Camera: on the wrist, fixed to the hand. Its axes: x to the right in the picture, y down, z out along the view.
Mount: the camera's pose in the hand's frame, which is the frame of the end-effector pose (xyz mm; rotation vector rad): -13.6 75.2 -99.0 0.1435 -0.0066 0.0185
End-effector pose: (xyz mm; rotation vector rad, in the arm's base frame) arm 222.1 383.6 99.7 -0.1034 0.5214 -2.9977
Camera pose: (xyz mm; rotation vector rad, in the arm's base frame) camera 233.7 347.6 -19.5 -0.0969 0.3034 -3.0037
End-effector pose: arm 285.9 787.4 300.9 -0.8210 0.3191 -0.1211
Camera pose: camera 239.6 772.3 185.7 -0.6761 0.3081 -0.1225
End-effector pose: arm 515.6 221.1 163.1 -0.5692 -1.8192 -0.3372
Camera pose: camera 639.3 232.3 177.5 -0.4871 -1.8266 -0.1905
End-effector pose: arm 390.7 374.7 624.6 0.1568 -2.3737 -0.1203
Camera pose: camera 463.1 446.9 696.6 0.2030 -2.3897 0.0587
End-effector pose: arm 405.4 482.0 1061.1 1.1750 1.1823 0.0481
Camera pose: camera 366.3 575.6 1134.3 1.3110 1.1844 -0.0271
